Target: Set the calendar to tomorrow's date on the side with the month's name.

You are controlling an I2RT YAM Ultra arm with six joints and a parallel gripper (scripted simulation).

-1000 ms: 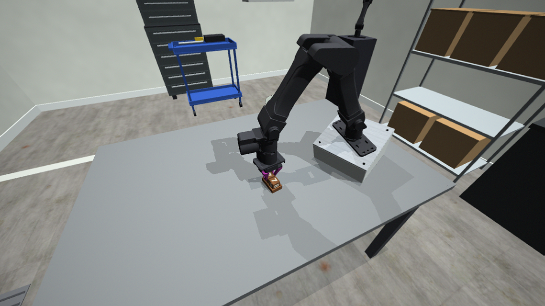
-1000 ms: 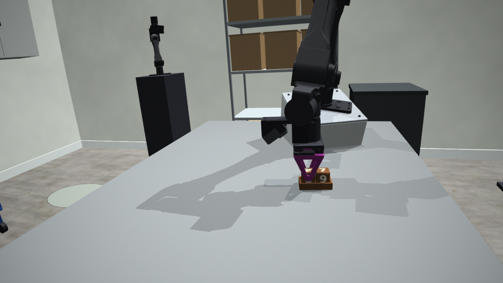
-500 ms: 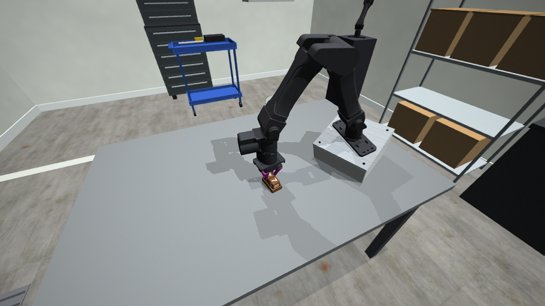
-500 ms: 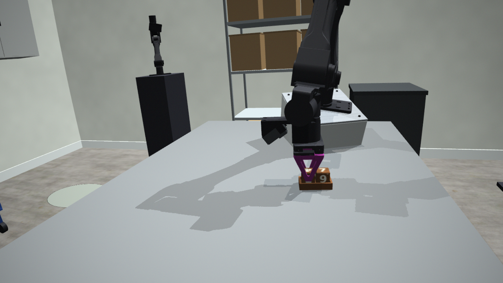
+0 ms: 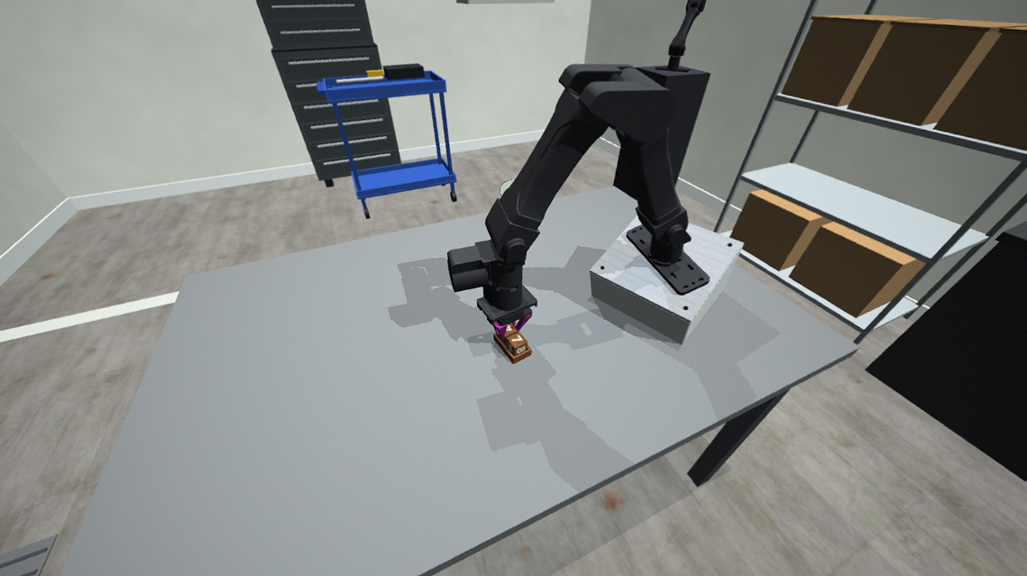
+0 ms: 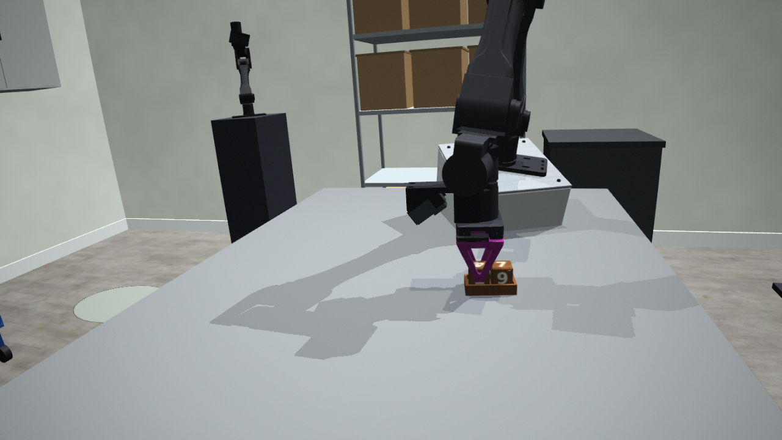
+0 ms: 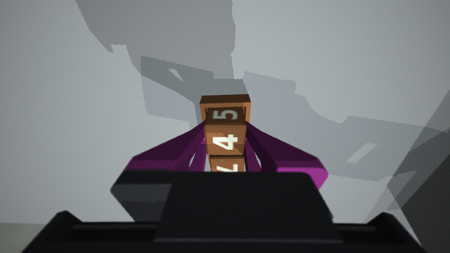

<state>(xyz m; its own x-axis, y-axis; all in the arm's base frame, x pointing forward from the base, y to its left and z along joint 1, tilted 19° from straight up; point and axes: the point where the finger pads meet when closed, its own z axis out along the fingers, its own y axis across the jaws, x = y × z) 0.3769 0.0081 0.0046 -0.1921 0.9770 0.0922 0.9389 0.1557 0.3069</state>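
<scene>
The brown wooden tray is 20 mm to the left of my hand, 20 mm below it and 10 mm behind it.
</scene>
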